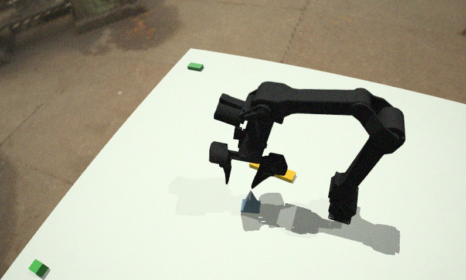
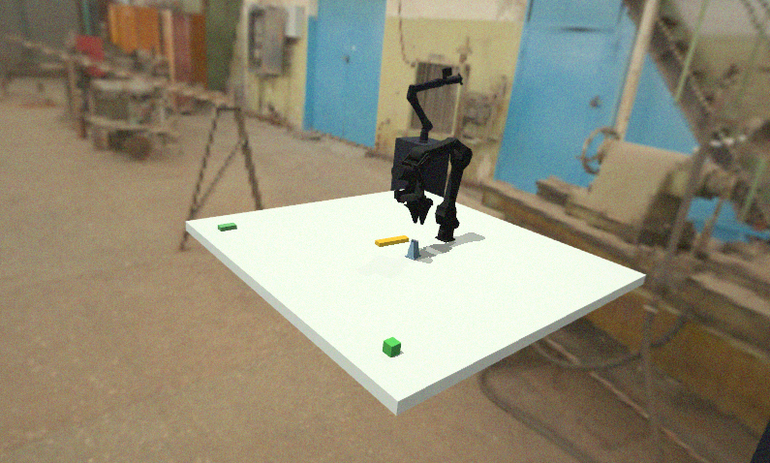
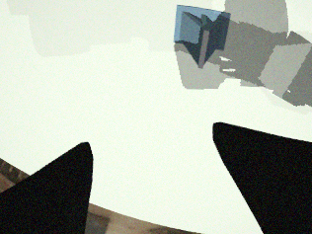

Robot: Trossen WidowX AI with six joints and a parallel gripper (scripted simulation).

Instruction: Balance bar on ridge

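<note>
The yellow bar is 40 mm behind my gripper tip, 170 mm to the right of it and 130 mm below it. Round my gripper tip: green cube 470 mm ahead, 410 mm to the left, 130 mm below; then flat green block 470 mm ahead, 590 mm to the right, 130 mm below.
</note>
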